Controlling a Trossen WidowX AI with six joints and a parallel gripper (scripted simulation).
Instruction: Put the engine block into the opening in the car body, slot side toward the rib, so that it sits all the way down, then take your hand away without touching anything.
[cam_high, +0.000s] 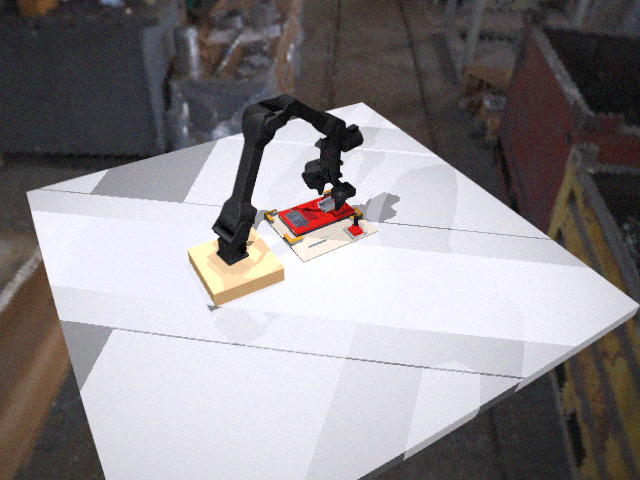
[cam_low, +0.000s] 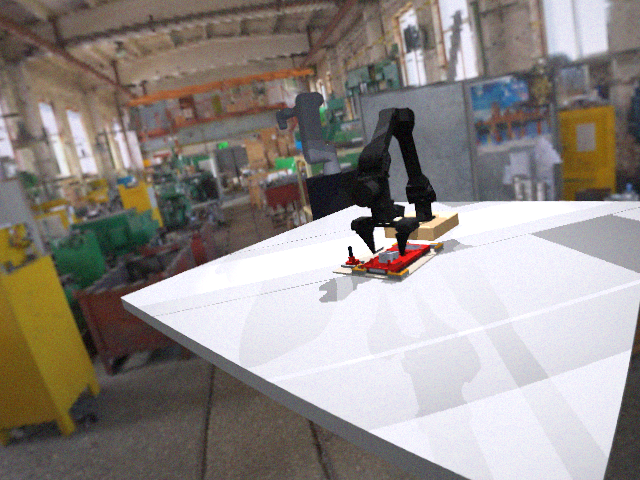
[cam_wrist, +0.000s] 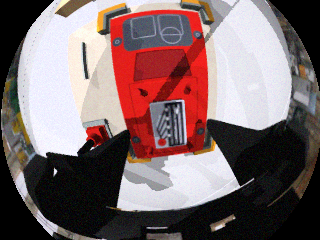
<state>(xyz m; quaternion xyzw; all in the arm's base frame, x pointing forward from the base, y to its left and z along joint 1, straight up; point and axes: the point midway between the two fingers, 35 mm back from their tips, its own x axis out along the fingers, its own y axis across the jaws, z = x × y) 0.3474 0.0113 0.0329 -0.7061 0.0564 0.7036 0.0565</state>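
Right now my gripper tip is 10 mm to the right of the grey engine block and 10 mm above it. From my gripper tip the other things lie so: black upright peg: 120 mm to the right, 10 mm below.
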